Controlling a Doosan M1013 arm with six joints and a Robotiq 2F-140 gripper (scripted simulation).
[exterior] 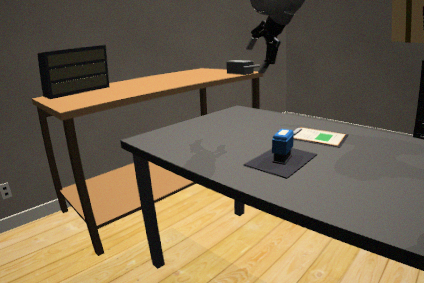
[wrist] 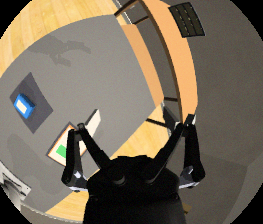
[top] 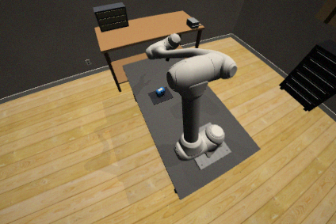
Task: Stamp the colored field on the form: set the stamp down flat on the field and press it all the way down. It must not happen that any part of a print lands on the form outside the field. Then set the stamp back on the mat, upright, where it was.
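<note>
Right now my hand is 28 cm above the blue stamp, 24 cm to the right of it and 21 cm past it. The rest, counted from my hand: dark mat 33 cm below, 24 cm to the left, 21 cm behind; then form 32 cm below, 26 cm behind, 7 cm to the right.
</note>
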